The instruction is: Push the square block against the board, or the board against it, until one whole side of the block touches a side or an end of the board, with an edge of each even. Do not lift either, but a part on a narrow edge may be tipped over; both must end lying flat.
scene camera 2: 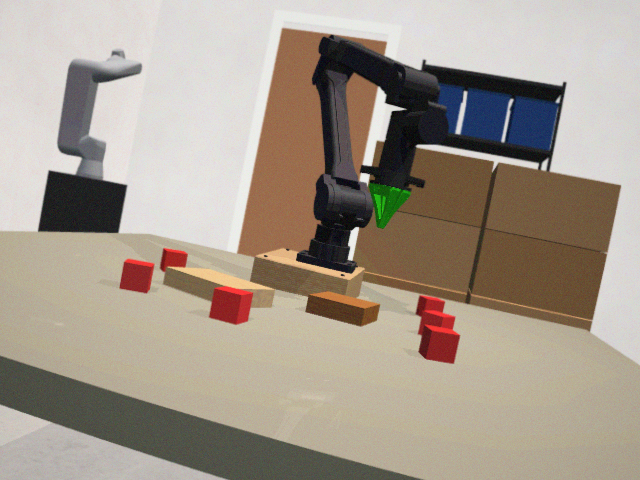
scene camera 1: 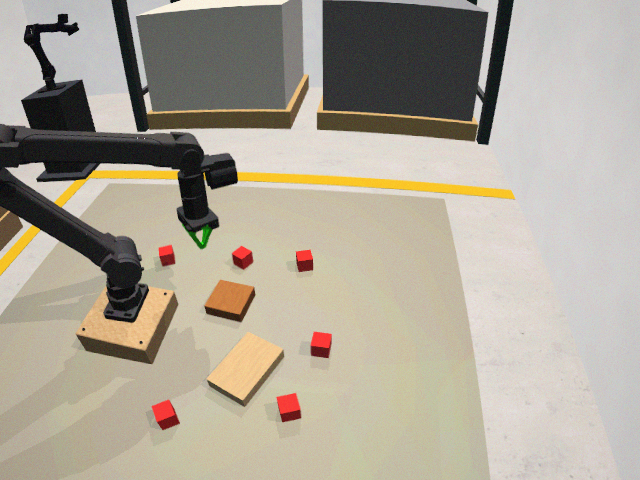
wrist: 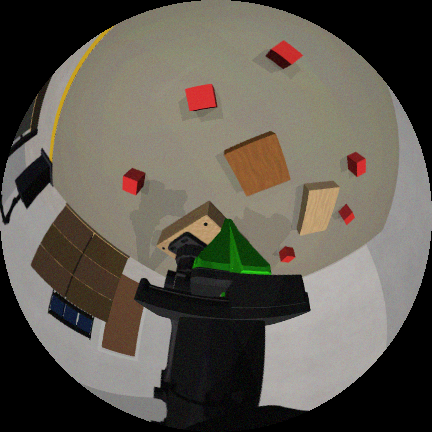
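Pixels of known places: gripper, fingertip midpoint: (scene camera 2: 380,228) (scene camera 1: 202,248) (wrist: 226,222); arm's base at its link origin: (scene camera 2: 326,264) (scene camera 1: 127,303) (wrist: 193,249).
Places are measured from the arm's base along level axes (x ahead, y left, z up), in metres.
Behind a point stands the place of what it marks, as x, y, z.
The square block (scene camera 1: 230,299) {0.256, 0.063, -0.031} (scene camera 2: 341,307) {0.302, 0.074, -0.038} (wrist: 258,164) {0.252, 0.079, -0.030}, darker orange-brown wood, lies flat on the mat in front of the arm's base. The board (scene camera 1: 246,367) {0.329, -0.136, -0.030} (scene camera 2: 217,282) {0.380, -0.114, -0.030} (wrist: 319,208) {0.330, -0.111, -0.030}, pale wood and oblong, lies flat apart from the block, with a strip of mat between them. Their sides are not parallel in the scene camera 1 view. My gripper (scene camera 1: 202,246) {0.199, 0.104, 0.100} (scene camera 2: 381,226) {0.199, 0.104, 0.100} (wrist: 226,222) {0.199, 0.104, 0.100} has green fingers, is shut with nothing between them, and hangs in the air well above the mat, touching neither part.
Red cubes stand around the two parts: one (scene camera 1: 242,257) {0.263, 0.210, -0.020} beyond the block, another (scene camera 1: 304,260) {0.432, 0.207, -0.022} to its right, one (scene camera 1: 321,344) {0.488, -0.071, -0.020} right of the board, and others (scene camera 1: 288,407) {0.429, -0.234, -0.020} (scene camera 1: 165,414) {0.181, -0.277, -0.020} near the board's front. The arm's wooden base (scene camera 1: 118,330) {0.010, -0.089, 0.001} (scene camera 2: 305,279) {0.103, -0.022, -0.028} stands left of the block.
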